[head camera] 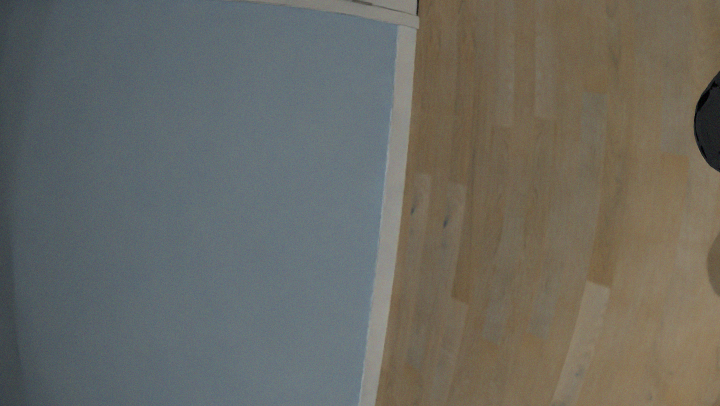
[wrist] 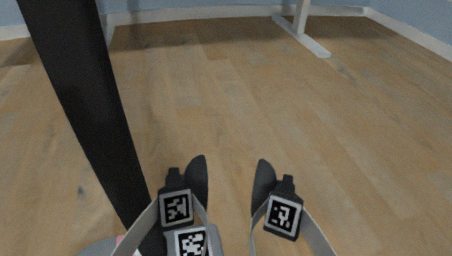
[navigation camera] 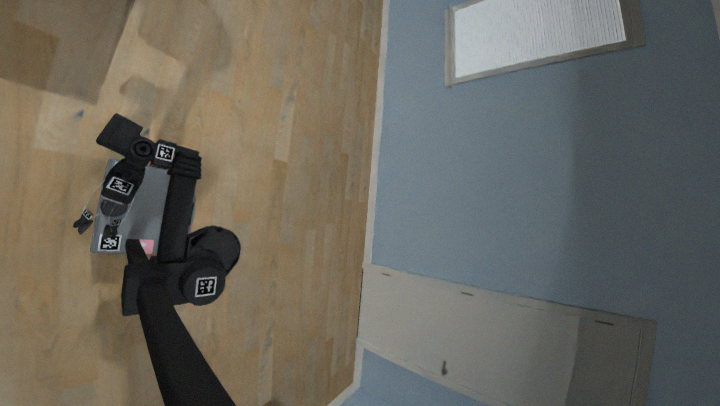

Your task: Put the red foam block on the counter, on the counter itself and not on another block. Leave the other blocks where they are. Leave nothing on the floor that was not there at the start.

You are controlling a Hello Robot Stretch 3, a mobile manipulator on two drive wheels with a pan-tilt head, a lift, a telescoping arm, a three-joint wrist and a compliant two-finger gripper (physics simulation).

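Seen in the pictures: gripper, fingertip midpoint: (navigation camera: pixel 92 235); robot's base at its link origin: (navigation camera: pixel 116 204).
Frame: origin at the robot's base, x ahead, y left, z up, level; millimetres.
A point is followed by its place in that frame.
The red foam block, the other blocks and the counter do not show in the head, navigation or wrist views. My gripper (navigation camera: pixel 96 227) {x 36, y 68, z 429 mm} (wrist: pixel 230 176) {x 36, y 68, z 429 mm} is open, with a gap between its two dark fingertips and nothing between them. In the navigation view it is folded back over the robot's grey base (navigation camera: pixel 146 206) {x -89, y -13, z 160 mm}. In the wrist view the fingers stand apart over the wooden floor (wrist: pixel 225 110), beside the black mast (wrist: pixel 80 90).
A blue wall (head camera: pixel 201 201) {x -1831, y -418, z 845 mm} (navigation camera: pixel 478 176) {x -1824, y -537, z 1050 mm} with a white baseboard (head camera: pixel 396 141) {x -1832, y -169, z 59 mm} borders the wooden floor. The navigation view shows a pale door (navigation camera: pixel 453 322) {x -1875, y 667, z 946 mm} and a bright framed window (navigation camera: pixel 534 40) {x -1755, y -1637, z 1479 mm}. A white leg with a long foot (wrist: pixel 312 46) stands at the back of the wrist view.
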